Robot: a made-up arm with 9 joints. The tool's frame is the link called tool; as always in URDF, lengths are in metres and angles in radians.
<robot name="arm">
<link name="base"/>
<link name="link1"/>
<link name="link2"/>
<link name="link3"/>
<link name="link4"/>
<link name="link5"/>
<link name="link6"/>
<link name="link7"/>
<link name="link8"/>
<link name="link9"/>
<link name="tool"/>
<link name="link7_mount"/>
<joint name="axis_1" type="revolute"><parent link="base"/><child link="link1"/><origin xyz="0.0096 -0.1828 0.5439" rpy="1.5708 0 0"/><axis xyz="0 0 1"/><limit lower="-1.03" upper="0.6"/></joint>
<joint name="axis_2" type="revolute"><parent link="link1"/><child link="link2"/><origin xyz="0.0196 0.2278 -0.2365" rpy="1.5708 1.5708 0"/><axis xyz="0 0 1"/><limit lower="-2.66" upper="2.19"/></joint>
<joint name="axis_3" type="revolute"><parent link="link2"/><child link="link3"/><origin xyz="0.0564 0.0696 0.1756" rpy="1.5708 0 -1.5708"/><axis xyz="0 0 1"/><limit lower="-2.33" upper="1.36"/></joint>
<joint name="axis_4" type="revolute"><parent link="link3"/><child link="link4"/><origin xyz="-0.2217 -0.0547 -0.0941" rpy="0.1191 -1.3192 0"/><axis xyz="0 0 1"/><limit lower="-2.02" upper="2.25"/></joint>
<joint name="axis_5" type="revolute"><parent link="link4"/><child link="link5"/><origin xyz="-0.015 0.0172 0.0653" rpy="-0.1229 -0.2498 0.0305"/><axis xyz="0 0 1"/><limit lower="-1.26" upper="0.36"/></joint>
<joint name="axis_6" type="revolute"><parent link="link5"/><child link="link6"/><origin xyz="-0.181 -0.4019 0.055" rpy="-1.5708 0 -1.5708"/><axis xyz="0 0 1"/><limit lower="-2.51" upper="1.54"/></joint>
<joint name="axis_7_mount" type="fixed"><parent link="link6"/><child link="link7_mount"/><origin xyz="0.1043 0.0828 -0.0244" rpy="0 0 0"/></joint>
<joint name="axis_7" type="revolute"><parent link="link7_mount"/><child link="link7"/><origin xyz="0.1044 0.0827 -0.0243" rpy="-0.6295 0.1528 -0.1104"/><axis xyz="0 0 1"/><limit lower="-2.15" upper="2.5"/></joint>
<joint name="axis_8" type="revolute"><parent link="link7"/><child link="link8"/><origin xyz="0.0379 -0.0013 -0.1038" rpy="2.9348 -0.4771 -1.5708"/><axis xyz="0 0 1"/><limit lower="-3.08" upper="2.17"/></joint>
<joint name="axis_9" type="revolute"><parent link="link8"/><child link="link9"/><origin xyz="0.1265 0.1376 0.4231" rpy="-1.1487 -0.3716 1.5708"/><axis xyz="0 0 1"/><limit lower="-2.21" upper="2.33"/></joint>
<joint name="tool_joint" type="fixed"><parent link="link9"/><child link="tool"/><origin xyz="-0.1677 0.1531 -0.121" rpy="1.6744 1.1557 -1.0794"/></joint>
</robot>
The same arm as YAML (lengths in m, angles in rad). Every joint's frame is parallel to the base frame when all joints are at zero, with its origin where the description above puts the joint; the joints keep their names.
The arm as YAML. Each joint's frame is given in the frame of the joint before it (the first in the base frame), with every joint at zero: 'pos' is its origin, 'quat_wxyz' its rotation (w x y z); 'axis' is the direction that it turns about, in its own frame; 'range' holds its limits. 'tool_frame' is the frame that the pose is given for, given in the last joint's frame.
length_unit: m
angle_unit: rad
joints:
  - joint: axis_1
    pos: [0.0096, -0.1828, 0.5439]
    quat_wxyz: [1.0, 0.0, 0.0, 0.0]
    axis: [0.0, -1.0, 0.0]
    range: [-1.03, 0.6]
  - joint: axis_2
    pos: [0.0196, 0.2365, 0.2278]
    quat_wxyz: [1.0, 0.0, 0.0, 0.0]
    axis: [0.0, 0.0, -1.0]
    range: [-2.66, 2.19]
  - joint: axis_3
    pos: [0.0696, 0.0564, -0.1756]
    quat_wxyz: [1.0, 0.0, 0.0, 0.0]
    axis: [0.0, -1.0, 0.0]
    range: [-2.33, 1.36]
  - joint: axis_4
    pos: [0.2217, 0.0941, 0.0547]
    quat_wxyz: [1.0, 0.0, 0.0, 0.0]
    axis: [0.961658, -0.247189, 0.118795]
    range: [-2.02, 2.25]
  - joint: axis_5
    pos: [0.0685, -0.0021, -0.0093]
    quat_wxyz: [1.0, 0.0, 0.0, 0.0]
    axis: [1.0, 0.0, 0.0]
    range: [-1.26, 0.36]
  - joint: axis_6
    pos: [0.055, 0.181, 0.4019]
    quat_wxyz: [1.0, 0.0, 0.0, 0.0]
    axis: [0.0, -1.0, 0.0]
    range: [-2.51, 1.54]
  - joint: axis_7
    pos: [-0.1655, 0.0487, 0.2087]
    quat_wxyz: [1.0, 0.0, 0.0, 0.0]
    axis: [-0.571597, -0.798895, 0.187199]
    range: [-2.15, 2.5]
  - joint: axis_8
    pos: [0.0645, 0.0879, 0.0178]
    quat_wxyz: [1.0, 0.0, 0.0, 0.0]
    axis: [0.840101, 0.4018, -0.3644]
    range: [-3.08, 2.17]
  - joint: axis_9
    pos: [0.3741, 0.0252, -0.2709]
    quat_wxyz: [1.0, 0.0, 0.0, 0.0]
    axis: [-0.056202, 0.995241, -0.079603]
    range: [-2.21, 2.33]
tool_frame:
  pos: [-0.1522, -0.1164, 0.1717]
  quat_wxyz: [0.832236, -0.118327, 0.137652, -0.523865]

